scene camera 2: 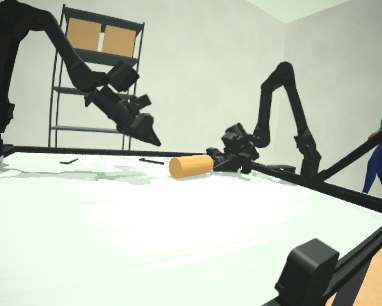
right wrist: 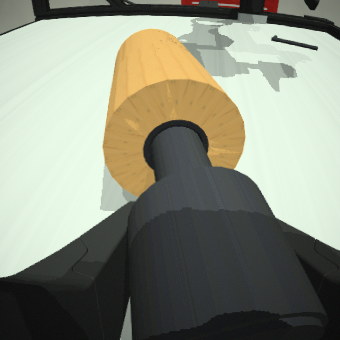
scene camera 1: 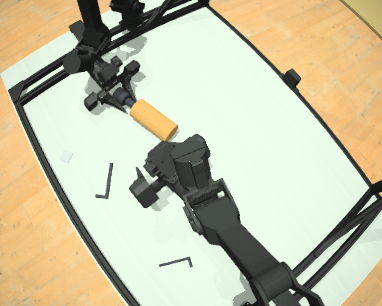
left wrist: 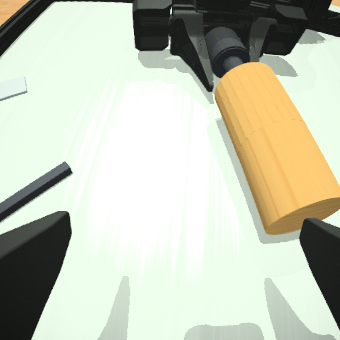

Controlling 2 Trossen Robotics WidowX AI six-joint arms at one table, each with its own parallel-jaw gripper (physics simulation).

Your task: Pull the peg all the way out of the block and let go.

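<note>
The orange wooden cylinder block lies on its side on the table. The dark peg has a thick handle outside the block and a thinner shaft that enters the hole in the block's end. My right gripper is shut on the peg's handle. My left gripper is open and empty, above the table near the block's free end; in scene camera 1 its arm hides one finger. How deep the shaft sits is hidden.
Two dark L-shaped bars lie on the table; one bar shows in the left wrist view. A small pale square lies near the frame's edge. A black box is fixed to the dark frame.
</note>
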